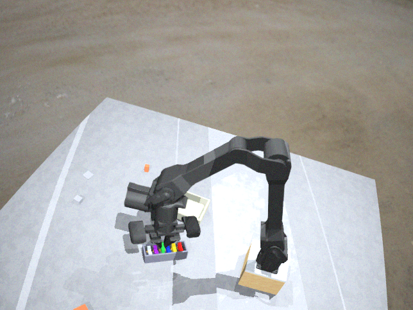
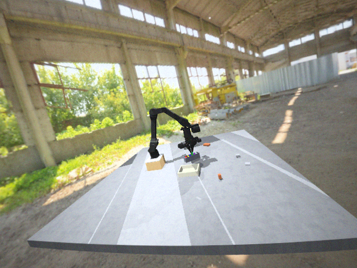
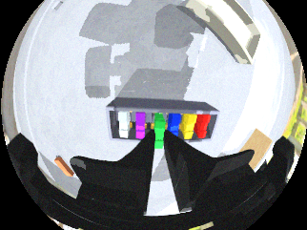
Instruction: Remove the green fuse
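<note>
Now: gripper tip 21 cm to the left of the cream tray and 5 cm above it. Round my gripper tip: green fuse (1 cm below).
</note>
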